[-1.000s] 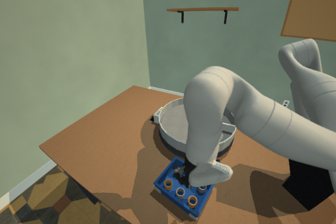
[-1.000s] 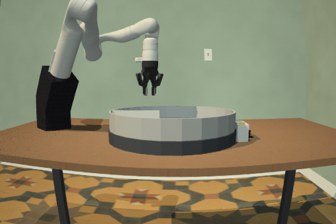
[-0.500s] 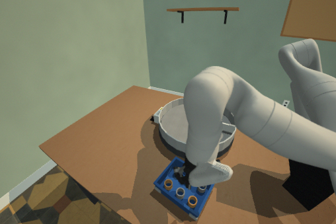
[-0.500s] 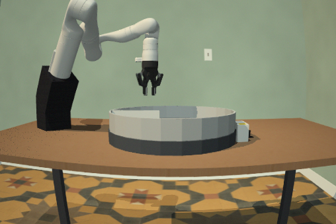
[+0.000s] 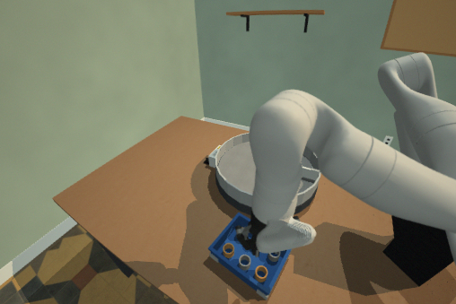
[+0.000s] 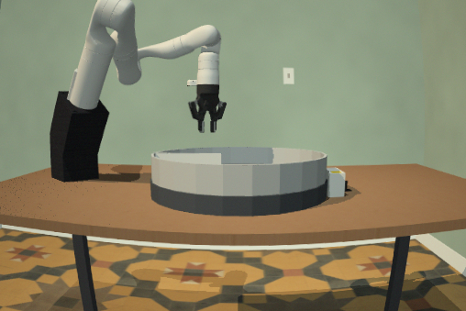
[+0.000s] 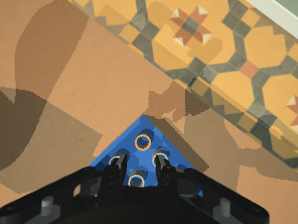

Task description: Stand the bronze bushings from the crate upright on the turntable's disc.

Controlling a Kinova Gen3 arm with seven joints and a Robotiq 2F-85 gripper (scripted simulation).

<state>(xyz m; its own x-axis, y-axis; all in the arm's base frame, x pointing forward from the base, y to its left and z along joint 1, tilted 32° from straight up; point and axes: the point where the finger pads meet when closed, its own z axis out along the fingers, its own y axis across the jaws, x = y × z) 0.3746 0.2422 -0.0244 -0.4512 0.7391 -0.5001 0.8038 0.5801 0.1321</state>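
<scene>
Right now my hand is 40 mm short of the blue crate, 40 mm to the left of it and 130 mm above it. The rest, counted from my hand: turntable disc (70 mm ahead, 390 mm to the right, 100 mm below).
</scene>
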